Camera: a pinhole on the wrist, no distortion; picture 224 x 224 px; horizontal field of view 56.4 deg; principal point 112.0 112.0 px. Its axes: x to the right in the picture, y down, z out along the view. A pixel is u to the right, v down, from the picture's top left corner.
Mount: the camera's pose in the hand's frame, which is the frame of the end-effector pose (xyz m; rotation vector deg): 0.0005 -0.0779 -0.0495 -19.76 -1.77 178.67
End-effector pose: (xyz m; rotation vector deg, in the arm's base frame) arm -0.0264 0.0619 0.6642 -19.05 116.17 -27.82
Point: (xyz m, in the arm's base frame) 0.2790 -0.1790 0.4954
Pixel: 20.2 140.6
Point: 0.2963 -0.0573 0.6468
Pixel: 116.6 124.4
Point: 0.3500 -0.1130 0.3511
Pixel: 8.2 83.2
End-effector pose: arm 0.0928 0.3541 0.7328 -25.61 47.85 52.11
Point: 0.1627 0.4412 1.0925
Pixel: 182.8 72.5
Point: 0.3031 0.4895 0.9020
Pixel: 61.1 121.6
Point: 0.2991 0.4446 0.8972
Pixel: 75.3 138.3
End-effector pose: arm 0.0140 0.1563 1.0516 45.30 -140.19 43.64
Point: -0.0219 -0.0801 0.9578
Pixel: 11.8 129.3
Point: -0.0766 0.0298 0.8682
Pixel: 56.9 20.1
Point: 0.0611 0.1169 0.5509
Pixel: 198.4 21.9
